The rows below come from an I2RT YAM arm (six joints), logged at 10 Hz.
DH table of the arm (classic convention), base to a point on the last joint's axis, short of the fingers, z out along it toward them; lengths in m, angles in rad. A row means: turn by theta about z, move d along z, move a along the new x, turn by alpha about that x. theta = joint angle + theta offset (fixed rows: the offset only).
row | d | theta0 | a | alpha
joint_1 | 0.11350 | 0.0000 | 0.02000 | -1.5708
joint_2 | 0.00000 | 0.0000 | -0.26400 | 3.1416
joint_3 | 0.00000 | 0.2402 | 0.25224 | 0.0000
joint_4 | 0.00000 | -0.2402 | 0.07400 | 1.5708
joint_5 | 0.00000 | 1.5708 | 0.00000 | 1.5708
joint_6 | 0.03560 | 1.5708 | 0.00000 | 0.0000
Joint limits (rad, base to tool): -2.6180..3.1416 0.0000..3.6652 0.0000..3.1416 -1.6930..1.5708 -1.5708..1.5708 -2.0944..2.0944
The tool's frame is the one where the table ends.
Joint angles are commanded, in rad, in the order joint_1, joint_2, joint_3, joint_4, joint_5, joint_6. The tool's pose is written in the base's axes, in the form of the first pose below.
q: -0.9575 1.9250 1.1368 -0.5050 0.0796 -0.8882
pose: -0.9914, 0.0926, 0.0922, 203.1; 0.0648, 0.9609, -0.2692, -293.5; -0.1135, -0.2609, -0.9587, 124.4; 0, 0, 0, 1
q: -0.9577 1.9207 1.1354 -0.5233 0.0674 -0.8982
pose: -0.9924, 0.0800, 0.0937, 202.1; 0.0543, 0.9667, -0.2503, -291.4; -0.1106, -0.2433, -0.9636, 124.9; 0, 0, 0, 1
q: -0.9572 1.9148 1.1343 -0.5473 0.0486 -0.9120
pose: -0.9932, 0.0621, 0.0987, 201.1; 0.0386, 0.9737, -0.2245, -288.5; -0.1100, -0.2191, -0.9695, 125.9; 0, 0, 0, 1
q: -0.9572 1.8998 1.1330 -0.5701 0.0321 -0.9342
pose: -0.9935, 0.0379, 0.1071, 199.9; 0.0149, 0.9780, -0.2079, -285.8; -0.1127, -0.2049, -0.9723, 130.0; 0, 0, 0, 1
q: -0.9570 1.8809 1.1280 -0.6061 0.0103 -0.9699
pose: -0.9936, -0.0016, 0.1126, 197.5; -0.0217, 0.9838, -0.1778, -280.9; -0.1105, -0.1791, -0.9776, 134.0; 0, 0, 0, 1
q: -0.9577 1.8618 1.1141 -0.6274 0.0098 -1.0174
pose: -0.9933, -0.0498, 0.1039, 193.9; -0.0665, 0.9841, -0.1647, -276.2; -0.0940, -0.1705, -0.9809, 136.3; 0, 0, 0, 1
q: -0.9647 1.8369 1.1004 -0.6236 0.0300 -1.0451
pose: -0.9932, -0.0678, 0.0944, 189.5; -0.0847, 0.9783, -0.1889, -275.2; -0.0796, -0.1956, -0.9774, 140.9; 0, 0, 0, 1
